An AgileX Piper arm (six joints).
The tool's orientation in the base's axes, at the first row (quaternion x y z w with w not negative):
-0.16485, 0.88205, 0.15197, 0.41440
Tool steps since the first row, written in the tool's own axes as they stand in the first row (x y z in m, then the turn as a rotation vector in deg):
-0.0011, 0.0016, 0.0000, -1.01, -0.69, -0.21
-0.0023, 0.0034, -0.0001, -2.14, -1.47, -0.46
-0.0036, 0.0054, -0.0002, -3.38, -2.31, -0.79
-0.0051, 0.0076, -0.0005, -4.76, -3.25, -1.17
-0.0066, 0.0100, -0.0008, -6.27, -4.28, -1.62
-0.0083, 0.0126, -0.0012, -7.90, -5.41, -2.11
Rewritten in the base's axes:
0.0000, 0.0016, 0.0011, 0.75, -0.54, 0.83
-0.0001, 0.0034, 0.0023, 1.59, -1.16, 1.76
-0.0002, 0.0054, 0.0036, 2.46, -1.84, 2.82
-0.0004, 0.0075, 0.0053, 3.42, -2.61, 4.01
-0.0007, 0.0098, 0.0070, 4.46, -3.47, 5.32
-0.0011, 0.0122, 0.0089, 5.58, -4.42, 6.75

